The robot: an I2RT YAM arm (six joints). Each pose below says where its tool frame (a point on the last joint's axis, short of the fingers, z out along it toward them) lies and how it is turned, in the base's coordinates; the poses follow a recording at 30 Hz.
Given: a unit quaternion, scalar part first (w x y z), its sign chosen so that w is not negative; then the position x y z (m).
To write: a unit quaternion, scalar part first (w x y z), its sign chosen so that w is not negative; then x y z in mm. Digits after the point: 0 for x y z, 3 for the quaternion.
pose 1, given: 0.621 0.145 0.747 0.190 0.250 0.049 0.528
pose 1, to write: 0.621 0.145 0.747 0.190 250 49 528
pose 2, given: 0.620 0.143 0.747 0.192 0.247 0.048 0.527
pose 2, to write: 0.620 0.143 0.747 0.192 247 48 527
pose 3, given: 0.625 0.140 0.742 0.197 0.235 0.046 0.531
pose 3, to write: 0.625 0.140 0.742 0.197 235 46 531
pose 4, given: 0.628 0.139 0.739 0.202 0.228 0.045 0.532
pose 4, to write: 0.628 0.139 0.739 0.202 228 45 532
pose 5, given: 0.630 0.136 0.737 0.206 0.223 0.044 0.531
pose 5, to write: 0.630 0.136 0.737 0.206 223 44 531
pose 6, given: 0.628 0.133 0.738 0.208 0.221 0.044 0.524
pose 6, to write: 0.628 0.133 0.738 0.208 221 44 524
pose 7, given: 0.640 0.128 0.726 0.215 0.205 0.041 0.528
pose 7, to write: 0.640 0.128 0.726 0.215 205 41 528
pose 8, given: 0.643 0.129 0.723 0.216 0.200 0.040 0.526
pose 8, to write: 0.643 0.129 0.723 0.216 200 40 526
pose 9, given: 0.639 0.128 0.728 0.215 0.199 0.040 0.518
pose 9, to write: 0.639 0.128 0.728 0.215 199 40 518
